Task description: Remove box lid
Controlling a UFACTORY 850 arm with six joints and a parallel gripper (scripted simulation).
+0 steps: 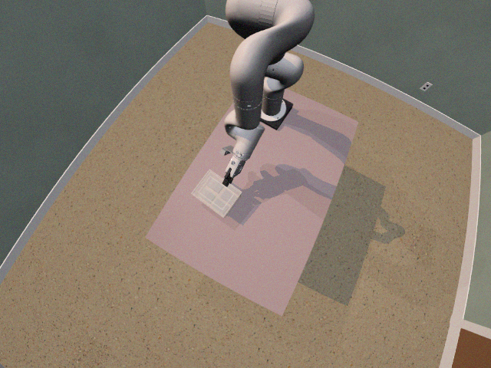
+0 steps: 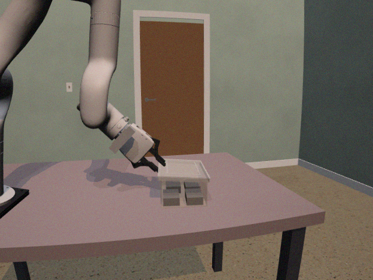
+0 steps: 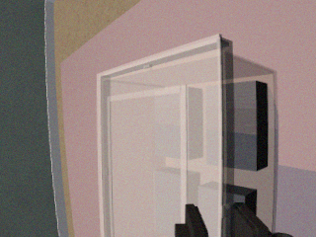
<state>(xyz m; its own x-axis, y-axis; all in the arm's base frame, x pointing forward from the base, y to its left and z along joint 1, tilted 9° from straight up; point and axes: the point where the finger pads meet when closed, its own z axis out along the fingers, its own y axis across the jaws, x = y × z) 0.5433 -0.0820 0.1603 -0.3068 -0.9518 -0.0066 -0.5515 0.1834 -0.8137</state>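
My gripper is now 7 cm short of the see-through lid, 4 cm to the left of it and 1 cm above it. The rest, counted from my hand: clear plastic box (7 cm ahead, 4 cm to the right, 6 cm below).
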